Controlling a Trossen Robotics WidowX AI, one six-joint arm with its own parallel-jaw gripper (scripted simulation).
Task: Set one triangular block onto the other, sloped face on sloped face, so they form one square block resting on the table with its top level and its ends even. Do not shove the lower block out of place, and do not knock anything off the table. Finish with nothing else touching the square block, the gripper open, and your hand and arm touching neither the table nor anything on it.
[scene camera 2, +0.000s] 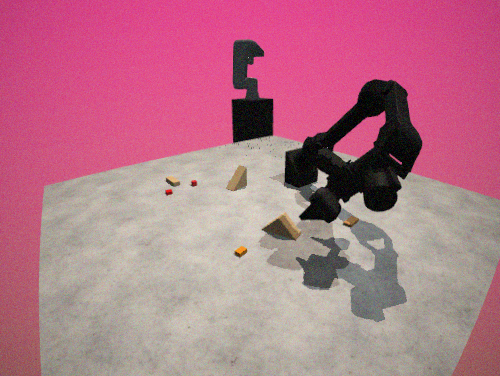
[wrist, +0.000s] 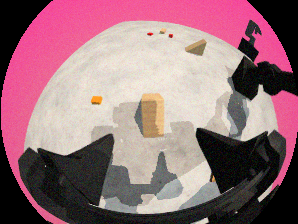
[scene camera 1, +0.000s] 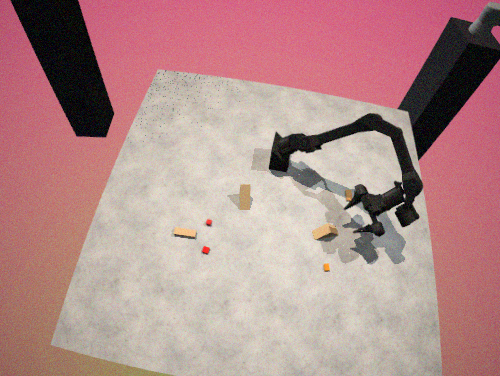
Labels:
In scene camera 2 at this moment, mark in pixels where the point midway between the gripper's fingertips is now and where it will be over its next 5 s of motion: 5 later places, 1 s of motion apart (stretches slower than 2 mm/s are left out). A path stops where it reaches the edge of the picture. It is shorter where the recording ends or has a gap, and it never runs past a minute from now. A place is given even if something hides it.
My gripper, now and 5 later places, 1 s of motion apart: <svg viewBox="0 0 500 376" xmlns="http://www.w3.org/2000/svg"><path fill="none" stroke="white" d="M307 209L279 223L280 192L281 195L282 193L249 177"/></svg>

